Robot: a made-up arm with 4 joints.
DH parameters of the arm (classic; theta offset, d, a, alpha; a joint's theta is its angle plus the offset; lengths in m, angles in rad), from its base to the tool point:
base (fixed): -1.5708 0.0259 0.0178 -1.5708
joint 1: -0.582 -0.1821 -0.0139 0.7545
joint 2: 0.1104 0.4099 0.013 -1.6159
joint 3: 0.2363 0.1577 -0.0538 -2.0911
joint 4: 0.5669 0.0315 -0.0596 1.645
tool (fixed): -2.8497 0.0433 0 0
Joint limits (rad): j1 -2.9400..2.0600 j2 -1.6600..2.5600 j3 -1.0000..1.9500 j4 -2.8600..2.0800
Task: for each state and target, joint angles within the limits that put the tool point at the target. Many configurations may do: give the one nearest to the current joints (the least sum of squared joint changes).
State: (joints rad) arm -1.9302 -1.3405 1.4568 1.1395
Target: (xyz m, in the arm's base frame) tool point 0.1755 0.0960 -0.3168
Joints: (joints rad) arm -2.8110 -1.6598 1.8332 0.5061
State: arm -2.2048 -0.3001 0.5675 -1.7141
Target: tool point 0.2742 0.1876 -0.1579
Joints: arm -1.8263 -0.6257 1.1400 -1.6670
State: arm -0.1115 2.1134 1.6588 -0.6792
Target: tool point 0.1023 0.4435 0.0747
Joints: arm -0.4890 1.8760 1.3257 -0.3007
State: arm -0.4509 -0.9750 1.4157 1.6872
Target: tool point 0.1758 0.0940 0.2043
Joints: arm -0.4750 -1.0475 1.4111 1.7163
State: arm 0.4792 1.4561 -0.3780 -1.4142
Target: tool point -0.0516 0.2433 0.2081
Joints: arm -0.0273 1.9652 -0.9328 -1.0805
